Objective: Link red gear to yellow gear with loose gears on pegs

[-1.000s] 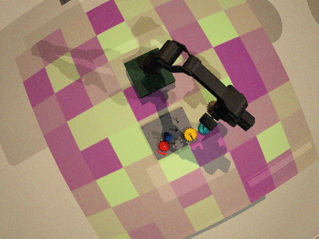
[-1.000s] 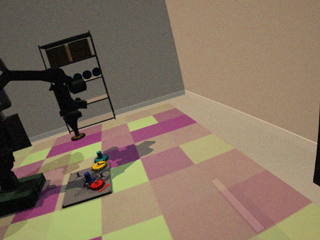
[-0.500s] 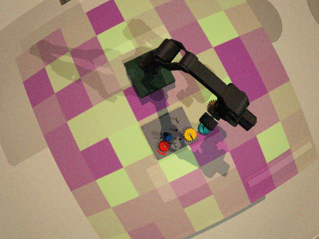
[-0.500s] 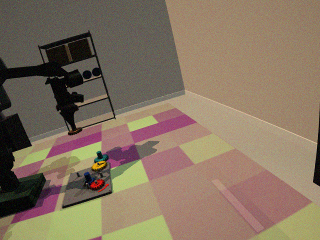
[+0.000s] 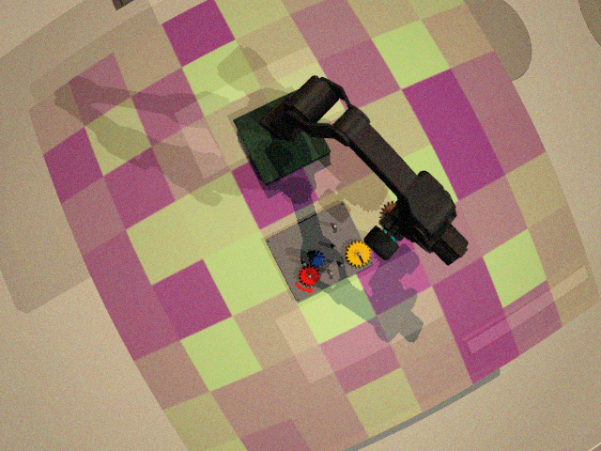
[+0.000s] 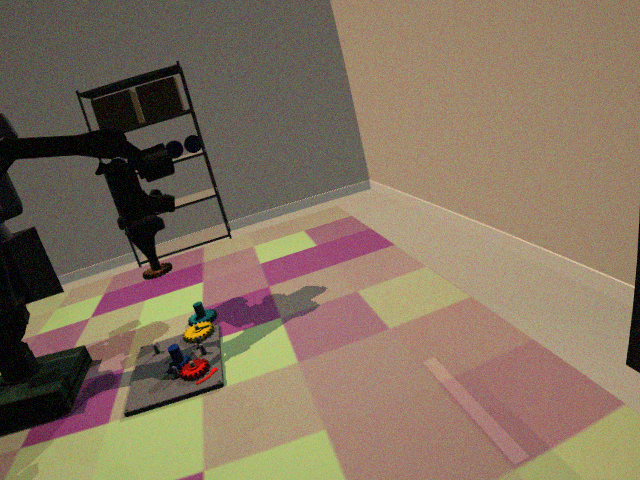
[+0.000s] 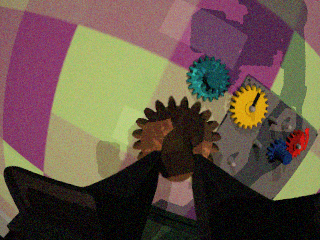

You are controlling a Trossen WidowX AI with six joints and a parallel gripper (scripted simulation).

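Right now my gripper tip is 5 cm short of the blue gear, 19 cm to the left of it and 13 cm above it. From my gripper tip the other things lie so: yellow gear: 7 cm ahead, 9 cm to the right, 14 cm below; brown gear: 1 cm below; teal gear: 6 cm ahead, 1 cm to the right, 14 cm below.
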